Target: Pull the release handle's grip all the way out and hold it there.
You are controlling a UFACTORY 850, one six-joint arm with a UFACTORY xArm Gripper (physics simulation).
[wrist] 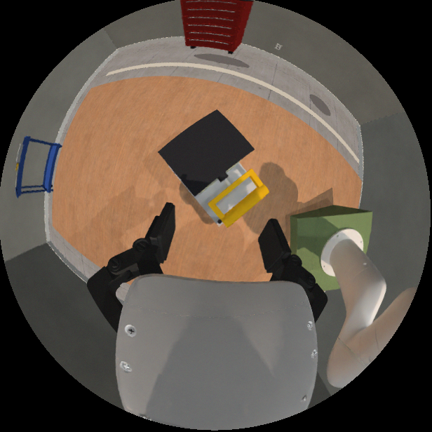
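The release handle's yellow grip [244, 206] is a rectangular frame near the middle of the wrist view, standing over a light grey base plate [205, 196]. The plate comes out from beside a black box [207, 147], which lies up and to the left of the grip. The grip runs diagonally, its right end higher in the view. My gripper [221, 222] is wide open, with its two black fingers apart and nothing between them. The grip shows beyond the fingertips, apart from both. How far the grip stands out from the box is hard to tell.
A green block [312, 245] bears the white base of the robot arm [362, 295] at the right. The wooden table top [110, 125] lies under the box. A red cabinet [212, 25] stands beyond the table at the top, and a blue frame [51, 167] at the left.
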